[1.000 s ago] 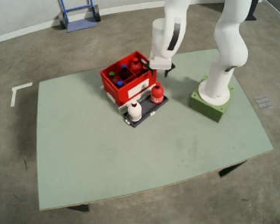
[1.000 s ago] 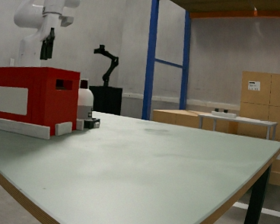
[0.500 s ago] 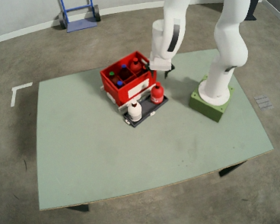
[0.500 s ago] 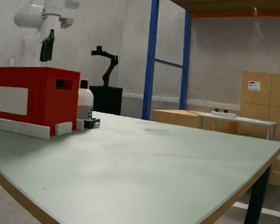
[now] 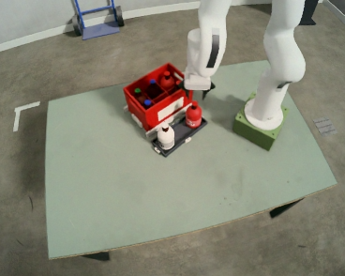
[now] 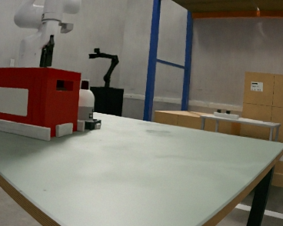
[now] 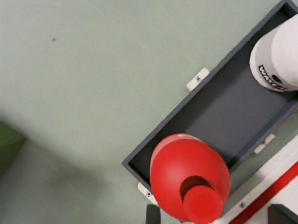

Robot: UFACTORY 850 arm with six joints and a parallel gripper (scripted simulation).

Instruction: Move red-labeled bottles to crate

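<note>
The red-capped bottle lies 130 mm below my hand. From my hand the other things lie so: white bottle (150 mm ahead, 90 mm to the left, 130 mm below); red crate (150 mm ahead, 130 mm to the right, 130 mm below); dark grey tray (80 mm ahead, 50 mm to the left, 200 mm below).
</note>
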